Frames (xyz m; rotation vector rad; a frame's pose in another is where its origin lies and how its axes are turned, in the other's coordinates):
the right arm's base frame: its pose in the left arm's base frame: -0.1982 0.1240 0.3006 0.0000 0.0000 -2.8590
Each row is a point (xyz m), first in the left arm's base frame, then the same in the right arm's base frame.
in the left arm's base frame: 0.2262 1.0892 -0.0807
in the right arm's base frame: -0.6767 -0.8086 -0.3813
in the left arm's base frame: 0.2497 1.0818 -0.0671
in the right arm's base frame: -0.6972 -0.7949 -0.3677
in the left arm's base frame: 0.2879 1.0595 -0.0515
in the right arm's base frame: -0.7277 -0.7628 -0.3521
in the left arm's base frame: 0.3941 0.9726 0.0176
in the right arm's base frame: -0.8054 -0.6498 -0.2830
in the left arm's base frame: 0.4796 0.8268 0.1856
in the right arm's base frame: -0.8469 -0.4859 -0.1150
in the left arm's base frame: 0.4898 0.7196 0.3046
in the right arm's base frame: -0.8268 -0.3801 0.0040
